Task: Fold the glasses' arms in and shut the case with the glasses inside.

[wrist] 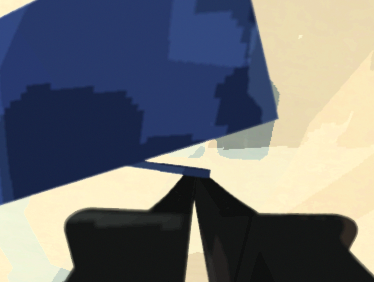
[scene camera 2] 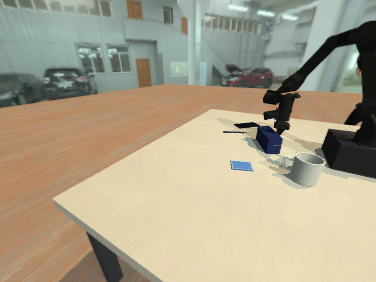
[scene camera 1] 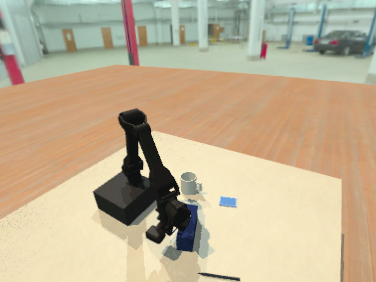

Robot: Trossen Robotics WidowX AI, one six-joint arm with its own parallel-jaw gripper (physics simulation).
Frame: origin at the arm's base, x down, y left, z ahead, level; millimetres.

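Seen in the pictures: gripper, fingertip midpoint: (wrist: 193, 175) (scene camera 1: 169, 235); arm's base at its link origin: (scene camera 2: 367, 143) (scene camera 1: 135, 181).
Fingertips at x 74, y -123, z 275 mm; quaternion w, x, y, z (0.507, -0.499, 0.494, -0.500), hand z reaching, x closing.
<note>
Pixels of each thing's top centre, then the offset from my fingertips to it. "spot": a spot on its surface instead.
- thin blue bar at a spot on its surface: (wrist: 175, 168) spot: dx -19, dy +12, dz +14 mm
- grey mug at a spot on its surface: (scene camera 2: 306, 171) spot: dx -25, dy +333, dz -79 mm
- blue card at its top centre: (scene camera 2: 241, 165) (scene camera 1: 228, 201) dx +26, dy +305, dz +119 mm
- black pen at its top centre: (scene camera 1: 218, 275) (scene camera 2: 235, 131) dx +21, dy -41, dz +220 mm
- flat black object at its top centre: (scene camera 2: 246, 124) dx +23, dy -207, dz +178 mm
The dark blue case (scene camera 1: 185, 243) (scene camera 2: 269, 140) (wrist: 100, 55) stands on the table as a long box, its broad blue face filling the upper left of the wrist view. A thin blue bar (wrist: 175, 168), which looks like an arm of the glasses, sticks out from under the case's near edge. The rest of the glasses does not show clearly, and how far the lid is shut cannot be told. My gripper (scene camera 2: 280, 132) (wrist: 193, 175) is shut and empty, close beside the case. In the wrist view its tips meet the free end of the bar.
A grey mug (scene camera 1: 188, 185) (scene camera 2: 306, 171) stands between the case and the robot's black base (scene camera 1: 125, 200) (scene camera 2: 350, 154). A blue card (scene camera 1: 228, 202) (scene camera 2: 242, 166) lies nearby. A black pen (scene camera 1: 219, 276) (scene camera 2: 235, 132) and a flat black object (scene camera 2: 246, 125) lie beyond the case.
</note>
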